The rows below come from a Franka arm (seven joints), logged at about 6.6 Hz.
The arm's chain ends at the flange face. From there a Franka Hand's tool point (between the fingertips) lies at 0.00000 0.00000 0.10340 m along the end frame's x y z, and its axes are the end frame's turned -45 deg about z.
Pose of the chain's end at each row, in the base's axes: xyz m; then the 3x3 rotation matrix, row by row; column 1 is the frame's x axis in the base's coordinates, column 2 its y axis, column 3 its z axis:
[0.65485, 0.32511, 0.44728], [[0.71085, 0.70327, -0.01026], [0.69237, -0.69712, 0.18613], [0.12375, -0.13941, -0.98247]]
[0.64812, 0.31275, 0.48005], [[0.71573, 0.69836, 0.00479], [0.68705, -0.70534, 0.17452], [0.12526, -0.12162, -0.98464]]
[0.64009, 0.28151, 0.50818], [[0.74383, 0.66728, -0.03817], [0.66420, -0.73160, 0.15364], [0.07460, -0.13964, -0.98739]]
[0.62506, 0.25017, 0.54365], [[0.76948, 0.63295, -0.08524], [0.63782, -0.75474, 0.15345], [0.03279, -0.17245, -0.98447]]
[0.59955, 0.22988, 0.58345], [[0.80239, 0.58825, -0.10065], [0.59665, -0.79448, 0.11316], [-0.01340, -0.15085, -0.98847]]
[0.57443, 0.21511, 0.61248], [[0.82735, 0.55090, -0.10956], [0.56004, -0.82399, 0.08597], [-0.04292, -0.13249, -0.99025]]
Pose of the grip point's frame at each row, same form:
[0.65379, 0.34436, 0.34569], [[0.00536, 0.99993, -0.01026], [0.98252, -0.00336, 0.18613], [0.18608, -0.01107, -0.98247]]
[0.64862, 0.33080, 0.37824], [[0.01228, 0.99991, 0.00479], [0.98457, -0.01293, 0.17452], [0.17457, 0.00257, -0.98464]]
[0.63614, 0.29740, 0.40608], [[0.05413, 0.99781, -0.03817], [0.98698, -0.04766, 0.15364], [0.15149, -0.04599, -0.98739]]
[0.61625, 0.26604, 0.44186], [[0.09654, 0.99167, -0.08524], [0.98469, -0.08267, 0.15345], [0.14513, -0.09875, -0.98447]]
[0.58914, 0.24158, 0.48124], [[0.15142, 0.98333, -0.10065], [0.98368, -0.13989, 0.11316], [0.09719, -0.11614, -0.98847]]
[0.56310, 0.22400, 0.51009], [[0.19548, 0.97457, -0.10956], [0.97866, -0.18664, 0.08597], [0.06334, -0.12403, -0.99025]]

